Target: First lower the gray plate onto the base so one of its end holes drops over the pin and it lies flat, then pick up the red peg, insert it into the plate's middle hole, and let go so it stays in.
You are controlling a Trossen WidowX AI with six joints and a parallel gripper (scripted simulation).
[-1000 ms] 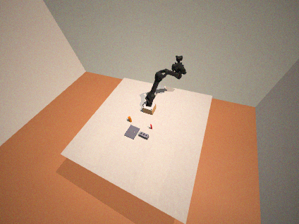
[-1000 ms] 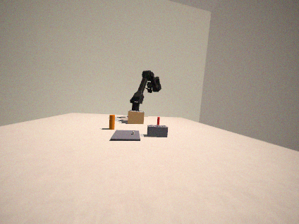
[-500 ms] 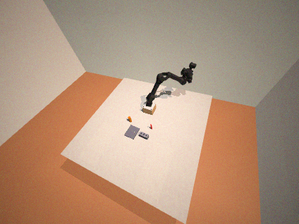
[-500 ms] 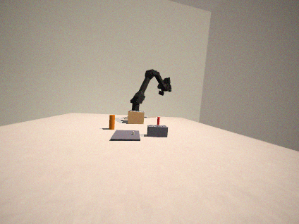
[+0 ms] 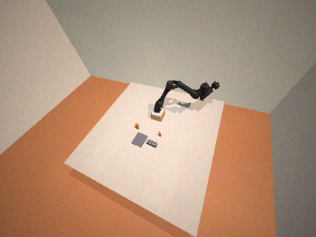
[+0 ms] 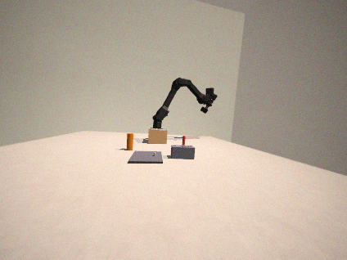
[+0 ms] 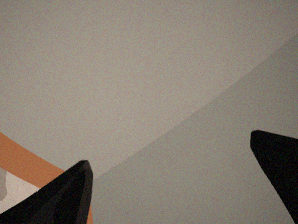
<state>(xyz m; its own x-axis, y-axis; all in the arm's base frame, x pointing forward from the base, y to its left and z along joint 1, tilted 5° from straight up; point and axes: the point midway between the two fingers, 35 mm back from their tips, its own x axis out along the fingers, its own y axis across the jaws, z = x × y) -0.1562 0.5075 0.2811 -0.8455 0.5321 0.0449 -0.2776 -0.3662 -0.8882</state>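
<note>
Right now my gripper tip is 560 mm short of the gray plate, 510 mm to the left of it and 290 mm above it. The rest, counted from my gripper tip: base (540 mm ahead, 640 mm to the right, 320 mm below); red peg (460 mm ahead, 460 mm to the right, 290 mm below); orange cylinder (410 mm ahead, 720 mm to the right, 290 mm below).
</note>
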